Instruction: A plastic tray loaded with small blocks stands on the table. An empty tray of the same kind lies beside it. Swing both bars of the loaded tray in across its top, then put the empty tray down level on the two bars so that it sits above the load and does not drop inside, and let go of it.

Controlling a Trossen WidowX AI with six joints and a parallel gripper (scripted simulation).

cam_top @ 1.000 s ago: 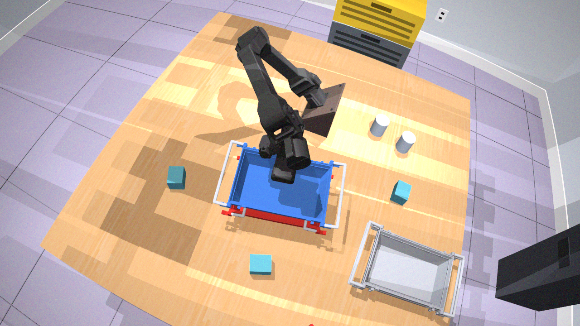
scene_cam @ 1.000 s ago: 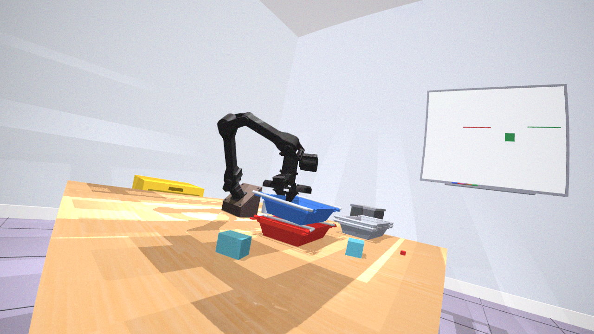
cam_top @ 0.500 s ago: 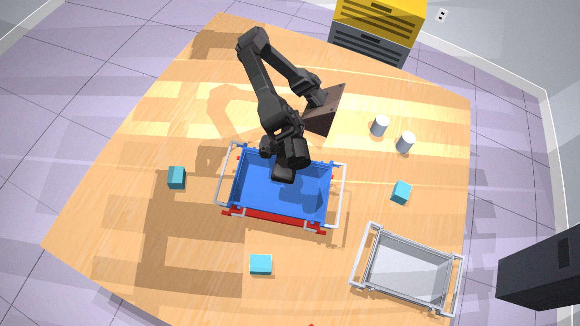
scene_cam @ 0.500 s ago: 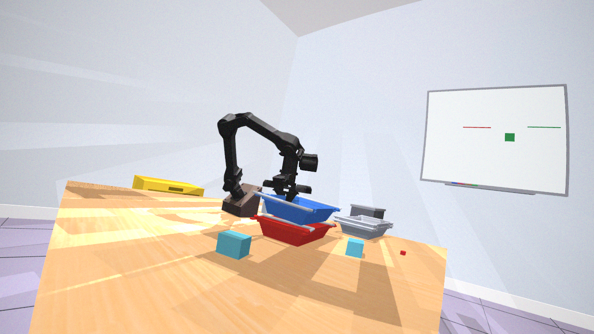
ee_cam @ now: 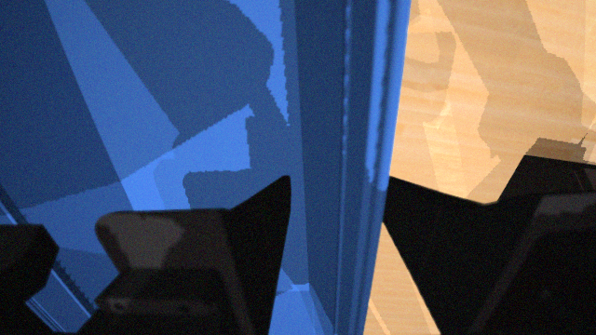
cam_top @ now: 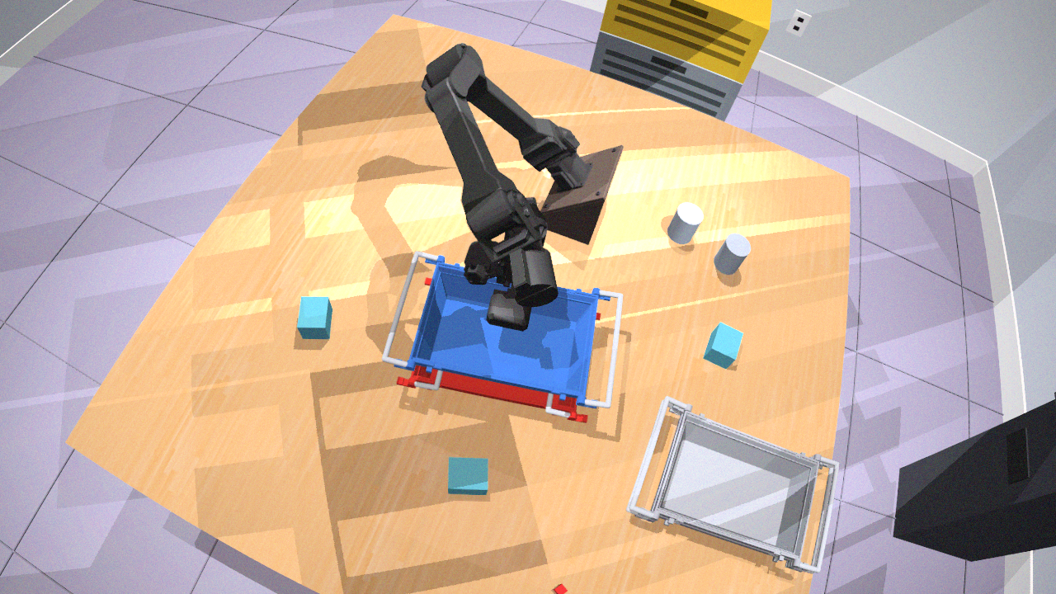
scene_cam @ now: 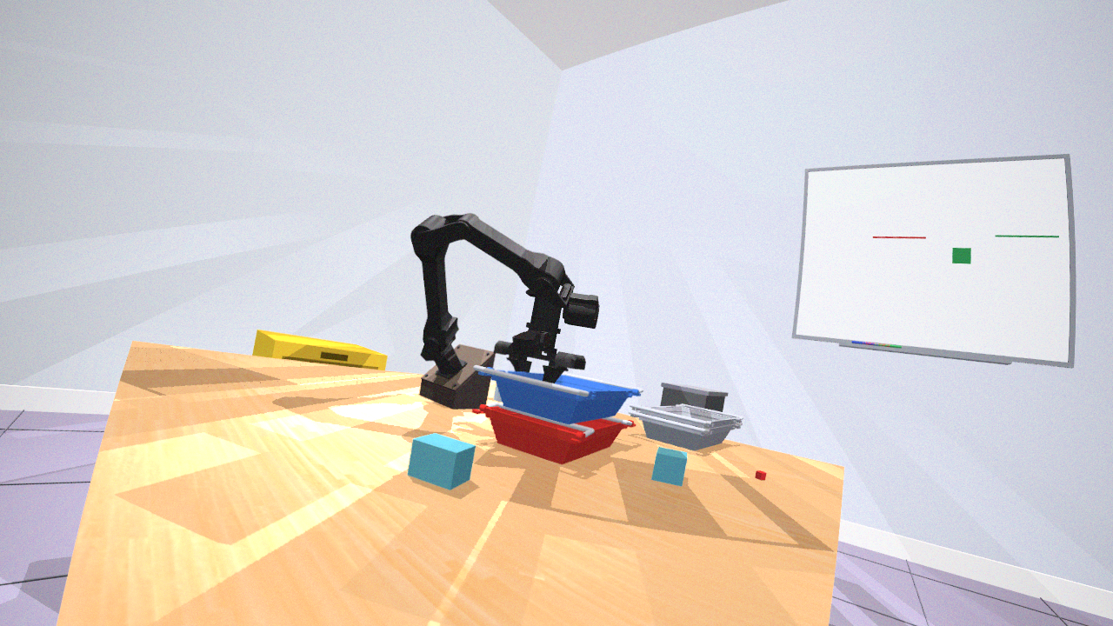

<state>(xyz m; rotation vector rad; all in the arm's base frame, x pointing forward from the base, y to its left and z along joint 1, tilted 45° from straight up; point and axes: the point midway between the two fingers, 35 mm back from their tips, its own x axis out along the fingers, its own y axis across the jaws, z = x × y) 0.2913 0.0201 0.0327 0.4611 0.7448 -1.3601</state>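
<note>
My gripper tip is 80 mm short of the blue tray, 30 mm below it and 20 mm to the right of it.
</note>
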